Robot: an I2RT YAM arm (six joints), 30 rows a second.
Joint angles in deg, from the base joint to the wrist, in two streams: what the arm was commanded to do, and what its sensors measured. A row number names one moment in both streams.
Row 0, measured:
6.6, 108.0, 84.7, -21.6, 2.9, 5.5
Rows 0 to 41, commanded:
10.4, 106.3, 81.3, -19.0, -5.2, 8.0
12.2, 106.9, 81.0, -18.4, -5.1, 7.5
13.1, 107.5, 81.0, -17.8, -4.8, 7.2
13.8, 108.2, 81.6, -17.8, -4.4, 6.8
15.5, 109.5, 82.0, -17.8, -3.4, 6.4
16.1, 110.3, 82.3, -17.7, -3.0, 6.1
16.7, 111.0, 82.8, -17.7, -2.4, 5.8
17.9, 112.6, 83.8, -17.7, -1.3, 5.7
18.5, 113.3, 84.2, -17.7, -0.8, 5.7
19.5, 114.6, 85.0, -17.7, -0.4, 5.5
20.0, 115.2, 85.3, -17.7, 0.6, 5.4
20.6, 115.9, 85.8, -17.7, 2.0, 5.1
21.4, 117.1, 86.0, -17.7, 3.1, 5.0
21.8, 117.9, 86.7, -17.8, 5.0, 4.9
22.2, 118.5, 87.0, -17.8, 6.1, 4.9
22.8, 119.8, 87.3, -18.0, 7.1, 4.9
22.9, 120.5, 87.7, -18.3, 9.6, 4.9
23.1, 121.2, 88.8, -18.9, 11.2, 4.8
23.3, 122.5, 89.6, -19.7, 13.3, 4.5
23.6, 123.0, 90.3, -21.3, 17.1, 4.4
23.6, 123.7, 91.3, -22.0, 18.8, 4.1
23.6, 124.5, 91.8, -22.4, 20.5, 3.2
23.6, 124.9, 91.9, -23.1, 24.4, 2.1
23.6, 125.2, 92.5, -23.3, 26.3, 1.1
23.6, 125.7, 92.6, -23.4, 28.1, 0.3
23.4, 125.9, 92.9, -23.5, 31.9, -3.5
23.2, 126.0, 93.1, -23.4, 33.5, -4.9
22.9, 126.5, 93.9, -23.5, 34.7, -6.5
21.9, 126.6, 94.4, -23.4, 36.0, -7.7
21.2, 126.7, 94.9, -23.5, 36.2, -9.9
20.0, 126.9, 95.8, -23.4, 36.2, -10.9
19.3, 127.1, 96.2, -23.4, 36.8, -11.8
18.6, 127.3, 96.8, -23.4, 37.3, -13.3
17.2, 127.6, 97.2, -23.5, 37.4, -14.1
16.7, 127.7, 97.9, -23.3, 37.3, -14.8
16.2, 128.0, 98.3, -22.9, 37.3, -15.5
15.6, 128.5, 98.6, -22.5, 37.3, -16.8
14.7, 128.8, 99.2, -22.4, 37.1, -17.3
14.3, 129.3, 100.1, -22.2, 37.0, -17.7
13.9, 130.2, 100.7, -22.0, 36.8, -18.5
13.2, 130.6, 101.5, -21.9, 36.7, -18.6
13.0, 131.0, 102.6, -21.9, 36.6, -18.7
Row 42, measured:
13.9, 129.5, 98.6, -22.4, 34.4, -15.6
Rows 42 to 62, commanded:
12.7, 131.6, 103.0, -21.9, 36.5, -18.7
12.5, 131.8, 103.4, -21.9, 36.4, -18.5
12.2, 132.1, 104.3, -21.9, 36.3, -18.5
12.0, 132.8, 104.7, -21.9, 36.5, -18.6
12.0, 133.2, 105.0, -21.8, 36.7, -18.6
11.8, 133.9, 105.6, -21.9, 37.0, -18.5
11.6, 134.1, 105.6, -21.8, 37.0, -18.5
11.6, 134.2, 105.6, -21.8, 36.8, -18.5
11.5, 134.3, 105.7, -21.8, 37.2, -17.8
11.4, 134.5, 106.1, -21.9, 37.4, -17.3
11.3, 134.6, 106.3, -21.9, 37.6, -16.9
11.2, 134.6, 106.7, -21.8, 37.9, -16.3
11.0, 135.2, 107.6, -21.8, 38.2, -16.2
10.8, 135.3, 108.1, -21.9, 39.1, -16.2
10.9, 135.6, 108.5, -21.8, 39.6, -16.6
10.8, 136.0, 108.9, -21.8, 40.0, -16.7
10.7, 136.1, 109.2, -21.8, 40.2, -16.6
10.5, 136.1, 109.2, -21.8, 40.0, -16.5
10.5, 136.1, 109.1, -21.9, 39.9, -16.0
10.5, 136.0, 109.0, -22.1, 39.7, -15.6
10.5, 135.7, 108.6, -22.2, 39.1, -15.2
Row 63, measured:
11.3, 135.5, 107.0, -22.5, 37.8, -16.6
